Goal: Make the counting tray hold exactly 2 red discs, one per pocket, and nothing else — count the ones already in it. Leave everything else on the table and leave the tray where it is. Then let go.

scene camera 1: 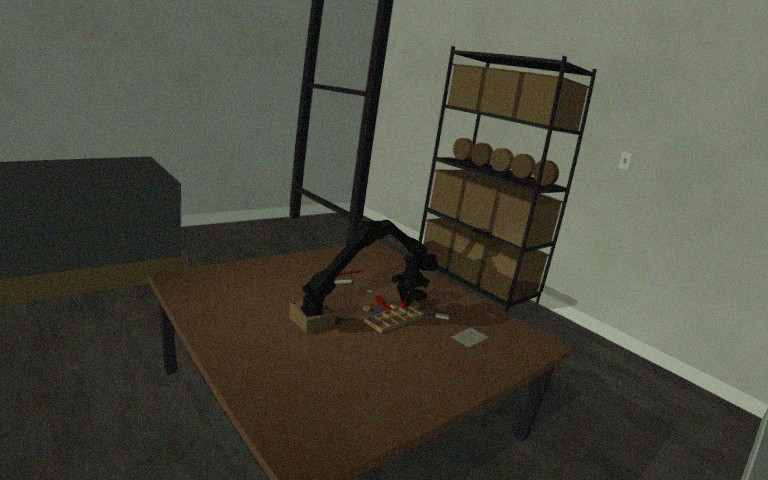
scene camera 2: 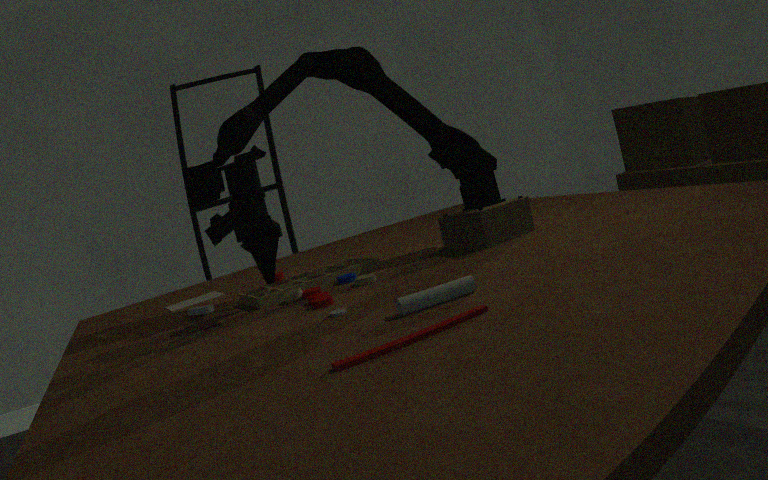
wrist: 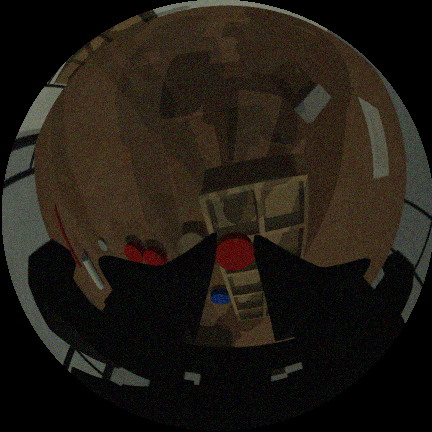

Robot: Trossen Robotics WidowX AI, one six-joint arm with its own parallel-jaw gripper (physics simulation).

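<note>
My gripper (scene camera 1: pixel 403 303) (scene camera 2: pixel 271 281) (wrist: pixel 234 238) points down and is shut on a red disc (scene camera 2: pixel 278 276) (wrist: pixel 235 254), held low over the left side of the counting tray (scene camera 1: pixel 382 329) (wrist: pixel 306 200). The tray is pale wood with two columns of pockets. No disc shows in its visible pockets; the held disc and the right finger hide several others. Two more red discs (scene camera 1: pixel 379 300) (scene camera 1: pixel 386 308) (scene camera 2: pixel 310 292) (scene camera 2: pixel 320 300) (wrist: pixel 133 253) (wrist: pixel 154 258) lie on the table outside the tray.
A blue disc (scene camera 2: pixel 346 278) (wrist: pixel 220 297) and a cream disc (wrist: pixel 190 243) lie beside the tray. A small white disc (scene camera 2: pixel 338 311) (wrist: pixel 102 245), white cylinder (scene camera 2: pixel 436 295) (wrist: pixel 93 273), red pencil (scene camera 2: pixel 407 339), white block (scene camera 2: pixel 200 310) (wrist: pixel 313 104) and pale card (scene camera 1: pixel 469 337) (wrist: pixel 376 142) lie around.
</note>
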